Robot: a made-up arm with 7 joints.
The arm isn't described. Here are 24 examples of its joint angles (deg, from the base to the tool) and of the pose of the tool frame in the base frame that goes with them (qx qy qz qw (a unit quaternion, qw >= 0); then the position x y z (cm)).
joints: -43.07 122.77 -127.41 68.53 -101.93 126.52 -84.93
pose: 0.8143 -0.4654 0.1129 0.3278 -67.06 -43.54 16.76
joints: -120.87 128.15 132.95 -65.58 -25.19 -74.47 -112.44
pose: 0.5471 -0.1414 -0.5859 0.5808 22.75 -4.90 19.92
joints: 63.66 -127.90 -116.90 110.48 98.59 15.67 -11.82
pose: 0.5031 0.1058 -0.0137 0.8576 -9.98 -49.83 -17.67
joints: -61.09 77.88 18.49 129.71 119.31 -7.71 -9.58
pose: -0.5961 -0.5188 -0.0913 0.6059 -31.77 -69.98 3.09
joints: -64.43 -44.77 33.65 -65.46 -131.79 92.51 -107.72
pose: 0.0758 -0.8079 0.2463 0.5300 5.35 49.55 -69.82
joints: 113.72 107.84 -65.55 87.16 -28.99 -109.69 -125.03
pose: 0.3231 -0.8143 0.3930 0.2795 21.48 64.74 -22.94
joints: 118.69 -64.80 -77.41 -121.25 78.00 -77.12 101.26
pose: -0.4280 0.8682 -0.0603 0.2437 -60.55 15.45 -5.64
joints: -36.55 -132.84 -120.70 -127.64 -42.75 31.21 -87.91
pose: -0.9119 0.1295 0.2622 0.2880 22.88 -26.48 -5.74
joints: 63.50 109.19 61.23 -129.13 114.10 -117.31 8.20
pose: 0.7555 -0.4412 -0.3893 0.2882 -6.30 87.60 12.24
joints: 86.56 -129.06 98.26 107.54 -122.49 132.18 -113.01
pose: -0.4314 0.1598 0.3967 0.7943 -68.41 -31.30 -23.52
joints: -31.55 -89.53 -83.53 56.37 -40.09 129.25 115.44
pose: -0.9468 0.1622 -0.1161 0.2524 -4.63 9.26 11.86
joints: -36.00 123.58 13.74 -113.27 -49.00 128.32 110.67
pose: -0.8342 -0.4272 0.2848 0.2012 -31.58 -56.32 65.65
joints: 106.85 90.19 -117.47 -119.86 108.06 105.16 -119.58
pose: -0.7762 0.5972 0.1426 0.1431 -67.16 64.27 1.15
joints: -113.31 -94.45 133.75 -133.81 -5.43 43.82 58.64
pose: 0.3477 0.6150 -0.3398 0.6209 -24.38 25.01 -15.63
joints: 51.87 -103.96 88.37 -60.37 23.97 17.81 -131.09
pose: 0.7292 0.1226 0.2796 0.6125 -9.11 -26.14 21.19
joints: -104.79 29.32 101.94 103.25 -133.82 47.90 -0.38
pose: -0.9191 0.0672 -0.3769 0.0929 28.51 -20.12 -35.42
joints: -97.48 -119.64 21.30 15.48 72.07 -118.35 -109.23
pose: 0.0542 0.8371 -0.3932 0.3765 46.87 28.59 9.02
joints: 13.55 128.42 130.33 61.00 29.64 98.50 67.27
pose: 0.5948 0.7466 -0.2639 0.1385 -57.56 -26.42 55.19
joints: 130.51 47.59 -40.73 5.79 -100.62 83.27 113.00
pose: 0.2164 0.1645 -0.2183 0.9373 -2.52 55.97 -80.06
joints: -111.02 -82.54 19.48 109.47 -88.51 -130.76 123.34
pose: 0.7548 0.6279 0.1525 0.1129 -5.13 -22.61 -6.23
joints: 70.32 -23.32 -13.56 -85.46 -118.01 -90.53 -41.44
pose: 0.0454 0.5877 0.8039 0.0795 27.36 -20.34 -79.35
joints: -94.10 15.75 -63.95 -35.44 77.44 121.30 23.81
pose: -0.7522 -0.0181 -0.6114 0.2451 0.69 11.89 -79.96
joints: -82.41 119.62 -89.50 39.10 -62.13 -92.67 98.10
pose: -0.3286 -0.2958 0.7156 0.5408 27.87 -84.00 -15.59
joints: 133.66 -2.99 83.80 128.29 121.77 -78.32 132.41
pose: -0.2055 -0.8131 -0.2425 0.4877 62.41 34.92 -57.14
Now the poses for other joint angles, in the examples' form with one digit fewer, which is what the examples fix.
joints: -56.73 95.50 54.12 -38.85 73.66 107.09 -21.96
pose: 0.655 -0.692 0.040 0.301 -20.1 -32.7 -46.7
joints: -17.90 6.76 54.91 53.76 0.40 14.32 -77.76
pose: 0.901 -0.170 0.076 0.392 -28.8 -36.5 -43.4
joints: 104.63 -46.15 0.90 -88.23 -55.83 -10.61 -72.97
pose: 0.576 -0.623 -0.529 0.021 -14.4 -13.0 -48.8
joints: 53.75 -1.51 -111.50 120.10 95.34 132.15 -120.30
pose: 0.171 -0.733 -0.102 0.651 -30.7 65.1 -74.9
